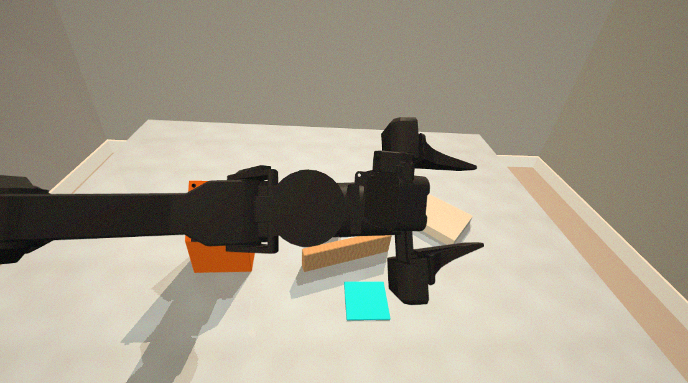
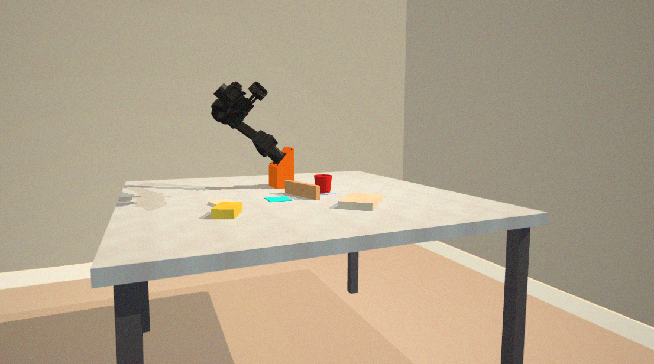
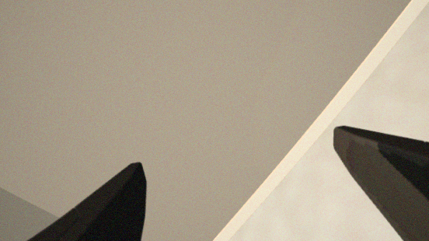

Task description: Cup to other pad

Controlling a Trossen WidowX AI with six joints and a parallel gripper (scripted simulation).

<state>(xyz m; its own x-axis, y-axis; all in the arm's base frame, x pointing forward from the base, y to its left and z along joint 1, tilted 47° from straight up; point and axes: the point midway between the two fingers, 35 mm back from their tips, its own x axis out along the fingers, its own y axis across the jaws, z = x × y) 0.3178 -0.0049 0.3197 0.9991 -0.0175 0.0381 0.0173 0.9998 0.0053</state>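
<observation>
Right now the red cup is 110 mm behind my gripper tip, 340 mm to the left of it and 320 mm below it. Round my gripper tip: wooden block: 90 mm behind, 230 mm to the left, 340 mm below; cyan pad: 60 mm behind, 120 mm to the left, 360 mm below; green marble: 120 mm behind, 320 mm to the left, 340 mm below.
</observation>
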